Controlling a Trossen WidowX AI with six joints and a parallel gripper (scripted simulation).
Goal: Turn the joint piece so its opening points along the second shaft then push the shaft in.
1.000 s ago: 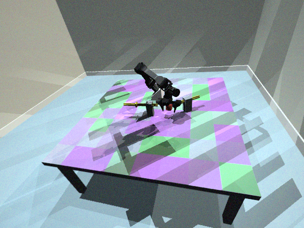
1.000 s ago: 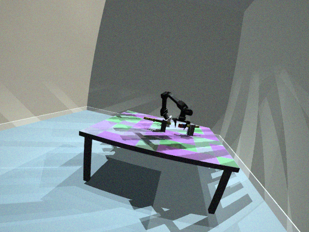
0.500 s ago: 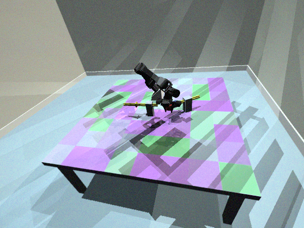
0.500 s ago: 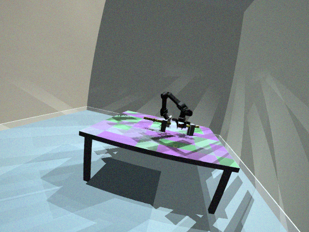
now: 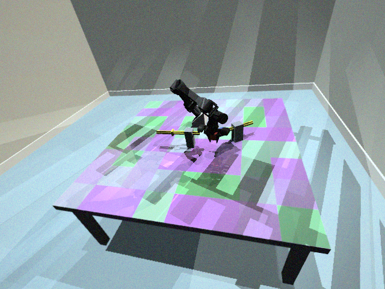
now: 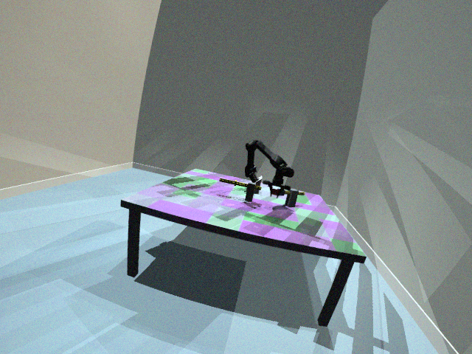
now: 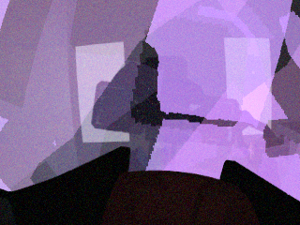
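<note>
Now: the joint piece 40 mm above my gripper tip and 20 mm behind it.
</note>
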